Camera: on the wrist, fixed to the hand. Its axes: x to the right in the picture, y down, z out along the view.
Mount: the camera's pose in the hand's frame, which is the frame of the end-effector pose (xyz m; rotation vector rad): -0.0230 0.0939 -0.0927 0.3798 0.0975 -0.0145
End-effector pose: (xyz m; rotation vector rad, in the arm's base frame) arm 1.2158 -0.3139 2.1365 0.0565 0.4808 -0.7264
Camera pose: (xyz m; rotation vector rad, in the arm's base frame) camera 1.2247 -0.2092 2.0534 0.4459 0.4310 -0.8244
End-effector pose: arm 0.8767 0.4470 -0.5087 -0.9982 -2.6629 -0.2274
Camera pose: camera 0.9750 0.4803 -0.4240 -0.8220 -2.4943 0.2153
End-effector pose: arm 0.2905 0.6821 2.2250 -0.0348 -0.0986 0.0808
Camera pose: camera 0.2695 0.7709 2.1269 0.3410 0.0151 0.0821
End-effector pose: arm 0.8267 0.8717 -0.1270 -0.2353 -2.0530 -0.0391
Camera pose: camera 0.9351 0.9484 -0.1099 0.0179 -1.9218 0.3218
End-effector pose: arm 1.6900 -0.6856 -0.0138 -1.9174 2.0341 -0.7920
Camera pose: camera 1.5650 -0.6431 0.0085 -1.7087 1.7627 -1.1977
